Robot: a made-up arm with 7 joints. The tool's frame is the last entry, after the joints. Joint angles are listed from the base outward.
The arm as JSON. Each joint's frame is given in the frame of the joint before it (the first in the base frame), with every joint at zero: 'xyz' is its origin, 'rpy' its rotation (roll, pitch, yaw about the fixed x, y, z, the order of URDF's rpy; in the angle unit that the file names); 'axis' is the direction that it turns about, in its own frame. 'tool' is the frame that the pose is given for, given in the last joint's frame.
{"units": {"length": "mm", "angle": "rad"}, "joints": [
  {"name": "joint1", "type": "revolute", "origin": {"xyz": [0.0, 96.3, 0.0], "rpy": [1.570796, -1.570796, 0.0]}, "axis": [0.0, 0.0, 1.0]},
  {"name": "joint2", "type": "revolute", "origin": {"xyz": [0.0, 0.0, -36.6], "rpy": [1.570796, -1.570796, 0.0]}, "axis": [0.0, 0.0, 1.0]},
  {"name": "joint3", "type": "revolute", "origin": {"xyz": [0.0, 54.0, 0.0], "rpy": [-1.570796, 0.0, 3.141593]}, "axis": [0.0, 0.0, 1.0]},
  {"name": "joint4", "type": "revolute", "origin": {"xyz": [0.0, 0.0, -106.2], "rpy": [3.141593, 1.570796, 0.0]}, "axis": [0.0, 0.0, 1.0]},
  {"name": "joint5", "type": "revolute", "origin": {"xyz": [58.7, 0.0, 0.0], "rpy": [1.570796, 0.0, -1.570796]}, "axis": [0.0, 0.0, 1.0]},
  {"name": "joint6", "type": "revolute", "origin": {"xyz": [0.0, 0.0, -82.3], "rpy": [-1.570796, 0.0, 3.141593]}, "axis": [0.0, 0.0, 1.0]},
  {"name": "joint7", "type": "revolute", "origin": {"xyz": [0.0, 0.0, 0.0], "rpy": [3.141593, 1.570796, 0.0]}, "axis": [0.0, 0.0, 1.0]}
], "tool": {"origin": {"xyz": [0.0, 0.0, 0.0], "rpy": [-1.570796, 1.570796, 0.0]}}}
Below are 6 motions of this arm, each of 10 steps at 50 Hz.
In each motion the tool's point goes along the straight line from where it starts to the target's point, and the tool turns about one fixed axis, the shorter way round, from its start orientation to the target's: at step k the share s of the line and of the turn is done. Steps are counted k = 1, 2, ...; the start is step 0. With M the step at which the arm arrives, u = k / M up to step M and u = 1 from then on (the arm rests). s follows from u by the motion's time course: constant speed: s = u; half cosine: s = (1 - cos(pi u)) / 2; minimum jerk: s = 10 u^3 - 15 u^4 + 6 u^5.
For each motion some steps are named. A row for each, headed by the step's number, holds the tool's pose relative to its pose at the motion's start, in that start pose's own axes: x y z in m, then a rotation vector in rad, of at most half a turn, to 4 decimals.
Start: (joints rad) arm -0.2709 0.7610 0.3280 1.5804 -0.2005 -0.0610 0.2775
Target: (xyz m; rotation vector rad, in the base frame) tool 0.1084 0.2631 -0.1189 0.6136 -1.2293 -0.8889
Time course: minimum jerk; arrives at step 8
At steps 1, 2, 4, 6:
1: 0.0001 -0.0001 0.0000 -0.0010 -0.0010 -0.0005
2: 0.0009 -0.0009 -0.0003 -0.0065 -0.0061 -0.0031
4: 0.0045 -0.0043 -0.0012 -0.0316 -0.0296 -0.0150
6: 0.0081 -0.0077 -0.0022 -0.0566 -0.0531 -0.0269

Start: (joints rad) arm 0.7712 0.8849 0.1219 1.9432 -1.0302 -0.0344 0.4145
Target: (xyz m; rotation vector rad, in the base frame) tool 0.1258 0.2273 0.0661 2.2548 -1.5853 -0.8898
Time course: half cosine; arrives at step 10
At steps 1, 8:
1: -0.0002 0.0004 -0.0001 0.0053 0.0009 -0.0004
8: -0.0063 0.0138 -0.0043 0.1958 0.0335 -0.0164

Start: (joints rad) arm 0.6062 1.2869 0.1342 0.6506 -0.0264 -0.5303 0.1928
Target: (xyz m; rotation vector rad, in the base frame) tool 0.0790 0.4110 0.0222 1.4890 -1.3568 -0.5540
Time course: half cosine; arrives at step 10
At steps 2, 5, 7, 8, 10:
2: -0.0003 0.0038 0.0009 0.0026 0.0018 -0.0200
5: -0.0017 0.0201 0.0045 0.0134 0.0094 -0.1046
7: -0.0027 0.0320 0.0072 0.0213 0.0149 -0.1661
8: -0.0031 0.0364 0.0082 0.0242 0.0170 -0.1893
10: -0.0034 0.0403 0.0091 0.0268 0.0188 -0.2093

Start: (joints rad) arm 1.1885 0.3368 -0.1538 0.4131 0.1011 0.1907 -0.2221
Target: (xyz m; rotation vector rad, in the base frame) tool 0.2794 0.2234 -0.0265 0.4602 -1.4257 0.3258
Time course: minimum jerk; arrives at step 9
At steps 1, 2, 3, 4, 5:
1: 0.0003 0.0001 0.0000 0.0002 -0.0003 0.0010
2: 0.0018 0.0005 -0.0001 0.0014 -0.0020 0.0067
3: 0.0050 0.0013 -0.0002 0.0040 -0.0054 0.0184
4: 0.0095 0.0025 -0.0004 0.0075 -0.0102 0.0348
5: 0.0145 0.0038 -0.0006 0.0114 -0.0156 0.0529

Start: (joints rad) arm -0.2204 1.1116 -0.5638 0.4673 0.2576 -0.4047 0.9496
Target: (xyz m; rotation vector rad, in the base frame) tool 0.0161 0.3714 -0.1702 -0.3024 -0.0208 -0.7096
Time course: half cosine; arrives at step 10
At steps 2, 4, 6, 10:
2: 0.0000 -0.0002 -0.0005 -0.0085 -0.0075 0.0106
4: 0.0002 -0.0009 -0.0019 -0.0306 -0.0270 0.0383
6: 0.0003 -0.0016 -0.0037 -0.0580 -0.0512 0.0726
10: 0.0005 -0.0025 -0.0056 -0.0885 -0.0782 0.1109

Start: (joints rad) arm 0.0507 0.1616 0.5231 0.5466 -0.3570 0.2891 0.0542
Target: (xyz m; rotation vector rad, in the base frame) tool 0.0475 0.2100 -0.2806 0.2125 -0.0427 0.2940
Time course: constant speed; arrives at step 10
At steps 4, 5, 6, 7, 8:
4: -0.0130 -0.0005 -0.0014 -0.0233 0.1027 0.0360
5: -0.0162 -0.0006 -0.0017 -0.0291 0.1284 0.0449
6: -0.0195 -0.0007 -0.0021 -0.0349 0.1540 0.0539
7: -0.0227 -0.0008 -0.0024 -0.0407 0.1797 0.0629
8: -0.0260 -0.0009 -0.0027 -0.0465 0.2054 0.0719

